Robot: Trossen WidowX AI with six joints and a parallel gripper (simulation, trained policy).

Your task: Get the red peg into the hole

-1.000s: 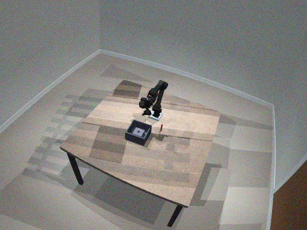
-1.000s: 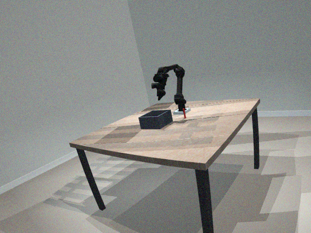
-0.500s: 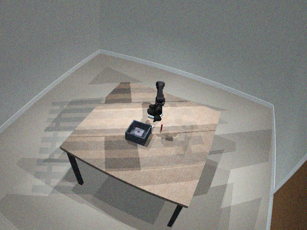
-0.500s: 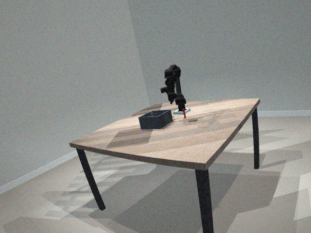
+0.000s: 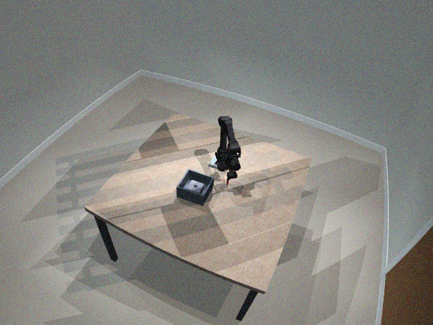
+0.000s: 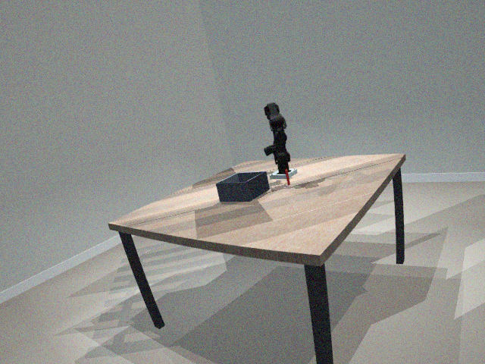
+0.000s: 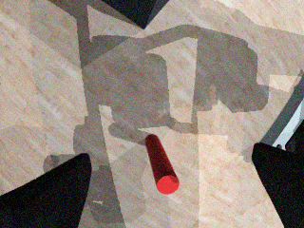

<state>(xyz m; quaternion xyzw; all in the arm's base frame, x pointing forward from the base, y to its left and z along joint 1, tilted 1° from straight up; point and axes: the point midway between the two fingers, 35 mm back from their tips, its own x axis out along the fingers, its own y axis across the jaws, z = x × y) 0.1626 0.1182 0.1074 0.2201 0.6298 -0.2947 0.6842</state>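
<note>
My gripper tip is 5 cm above the red peg, 2 cm to the right of it and 2 cm past it. The rest, counted from my gripper tip: dark box: 17 cm ahead, 13 cm to the right, 6 cm below; grey plate: 17 cm ahead, 13 cm to the right, 5 cm below.
</note>
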